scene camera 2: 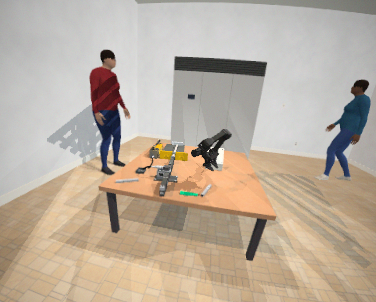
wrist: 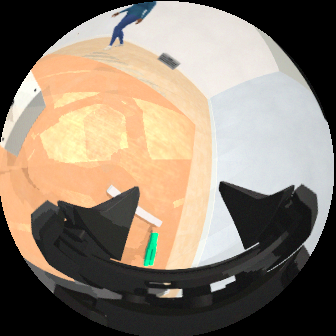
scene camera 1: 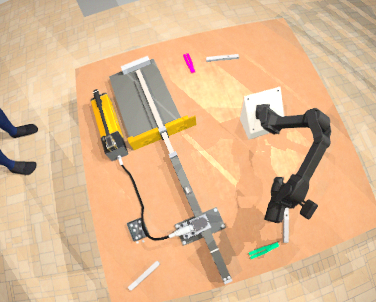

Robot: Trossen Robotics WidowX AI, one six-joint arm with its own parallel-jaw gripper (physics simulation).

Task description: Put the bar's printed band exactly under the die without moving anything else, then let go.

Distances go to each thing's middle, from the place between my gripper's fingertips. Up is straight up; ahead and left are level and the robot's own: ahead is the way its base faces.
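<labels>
Yellow and black unit (scene camera 1: 112, 140): hand 110 mm above it, 560 mm to the left of it, 760 mm short of it.
</labels>
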